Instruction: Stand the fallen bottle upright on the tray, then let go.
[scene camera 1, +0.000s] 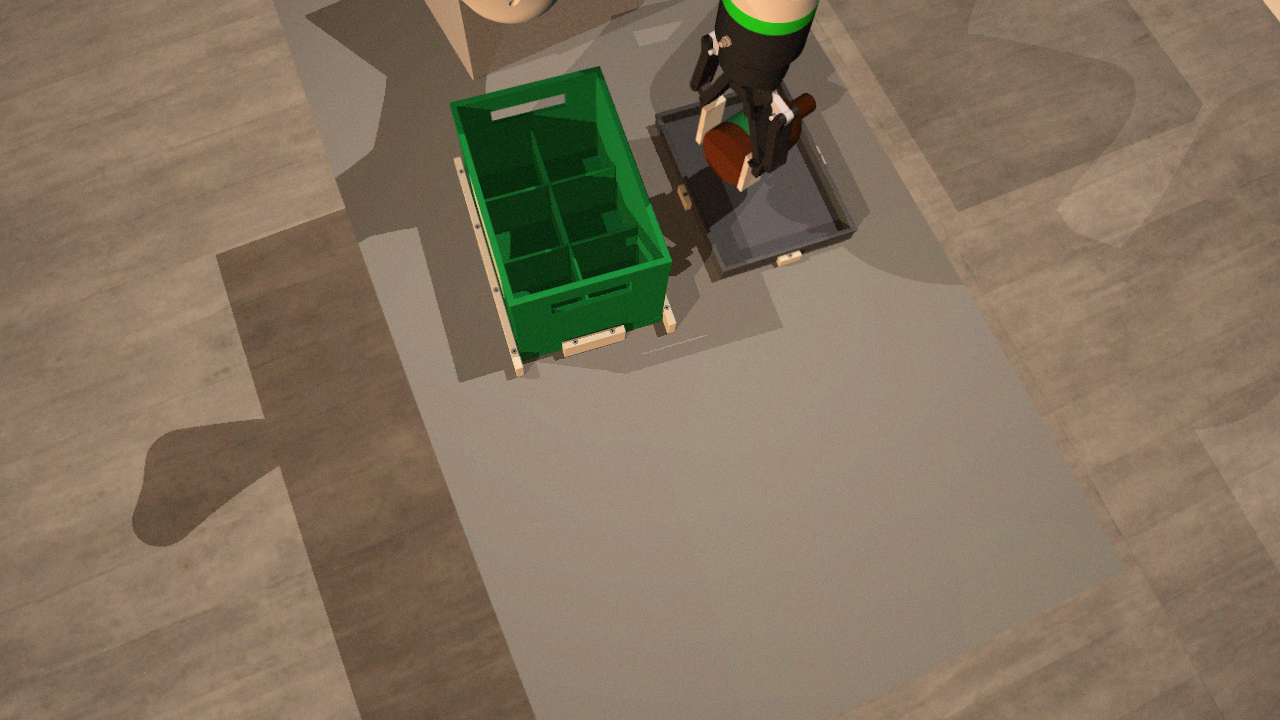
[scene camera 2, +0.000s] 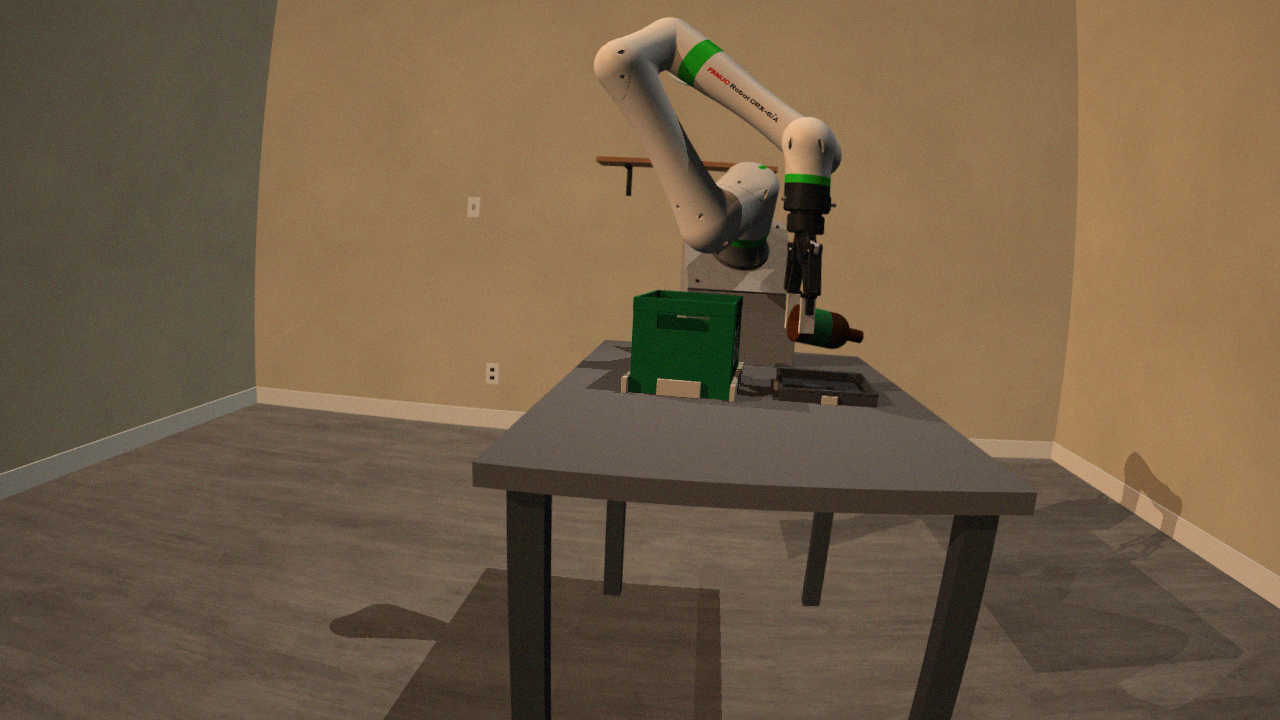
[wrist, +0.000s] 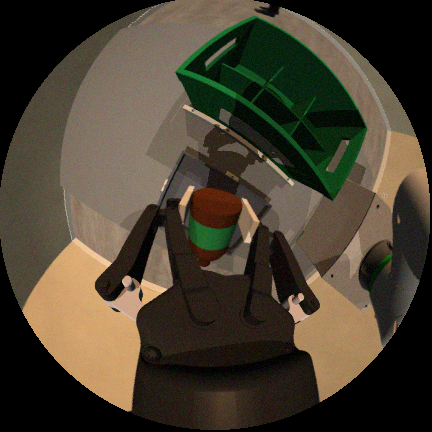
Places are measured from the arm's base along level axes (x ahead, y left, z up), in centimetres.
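Where they show: gripper, fingertip midpoint: (scene camera 1: 727, 159) (scene camera 2: 798, 330) (wrist: 215, 200); arm's base at its link origin: (scene camera 2: 739, 249) (wrist: 378, 265).
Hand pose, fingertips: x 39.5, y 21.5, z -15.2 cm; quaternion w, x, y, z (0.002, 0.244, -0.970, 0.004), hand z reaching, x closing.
Note:
Things, the pixels of their top centre, and the offset from my fingertips.
- brown bottle with a green label, top centre: (scene camera 1: 774, 106) (wrist: 208, 256) (scene camera 2: 830, 306) dx -3.6, dy +5.7, dz +5.2 cm
- dark grey tray at its top centre: (scene camera 1: 754, 170) (scene camera 2: 824, 379) (wrist: 210, 212) dx -3.8, dy +5.7, dz -9.8 cm
- tall green crate with compartments, top centre: (scene camera 1: 556, 178) (wrist: 311, 89) (scene camera 2: 692, 296) dx +3.1, dy -21.2, dz +5.2 cm
The brown bottle with a green label (scene camera 1: 726, 152) (scene camera 2: 821, 327) (wrist: 212, 235) hangs in the air, lying nearly level, its neck pointing right and tilted slightly down in the scene camera 2 view. My gripper (scene camera 1: 727, 145) (scene camera 2: 800, 317) (wrist: 215, 200) is shut on the bottle near its base end, one pale pad on each side. The dark grey tray (scene camera 1: 787, 214) (scene camera 2: 823, 390) (wrist: 186, 172) is below, with a gap between it and the bottle in the scene camera 2 view. The gripper hides part of the bottle in the scene camera 1 view.
A tall green crate with compartments (scene camera 1: 586, 317) (scene camera 2: 684, 353) (wrist: 210, 95) stands beside the tray, to its left in both scene views. Pale stop blocks (scene camera 1: 593, 341) (scene camera 2: 678, 387) edge the crate, and smaller ones edge the tray. The robot's base is behind, on the table's far side.

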